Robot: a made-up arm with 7 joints.
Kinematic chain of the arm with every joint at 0, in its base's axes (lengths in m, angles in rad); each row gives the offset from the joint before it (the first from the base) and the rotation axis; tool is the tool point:
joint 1: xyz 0 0 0 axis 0 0.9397 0.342
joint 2: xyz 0 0 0 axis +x
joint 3: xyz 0 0 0 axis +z
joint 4: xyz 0.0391 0 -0.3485 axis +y
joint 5: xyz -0.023 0 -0.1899 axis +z
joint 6: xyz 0 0 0 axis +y
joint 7: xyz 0 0 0 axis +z
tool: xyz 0 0 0
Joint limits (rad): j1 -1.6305..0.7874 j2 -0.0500..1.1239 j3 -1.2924..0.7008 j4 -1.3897..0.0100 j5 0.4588..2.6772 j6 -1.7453..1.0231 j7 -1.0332..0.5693
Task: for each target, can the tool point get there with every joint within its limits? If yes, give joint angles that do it. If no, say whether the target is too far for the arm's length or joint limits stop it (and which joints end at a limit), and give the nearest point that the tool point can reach.
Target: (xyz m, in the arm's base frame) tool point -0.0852 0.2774 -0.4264
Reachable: yes | joints 0.4776 0.7464 -0.4820 -0.8862 2.2209 -0.1284 -0.1510
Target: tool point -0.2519 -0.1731 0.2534
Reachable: no: joint limits stop it (at a limit: joint 1, joint 2, joint 4) | nearest point 0.3216 -0.3101 0.1177 | short by 0.605 m
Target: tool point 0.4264 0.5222 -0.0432
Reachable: no: too far | nearest point 0.3421 0.4189 -0.0347 | short by 0.134 m
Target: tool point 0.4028 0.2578 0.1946
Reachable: yes | joints -1.4401 0.8443 0.5400 -0.8794 1.7493 -0.2234 -0.8434
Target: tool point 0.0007 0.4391 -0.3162
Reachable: yes | joints 0.1837 0.9616 -0.0446 -0.3494 2.2997 0.1425 0.4028
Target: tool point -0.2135 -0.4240 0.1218
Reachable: no: joint limits stop it (at a limit: joint 1, joint 2, joint 3, joint 4) | nearest point -0.1629 -0.2477 -0.3544 | short by 0.510 m
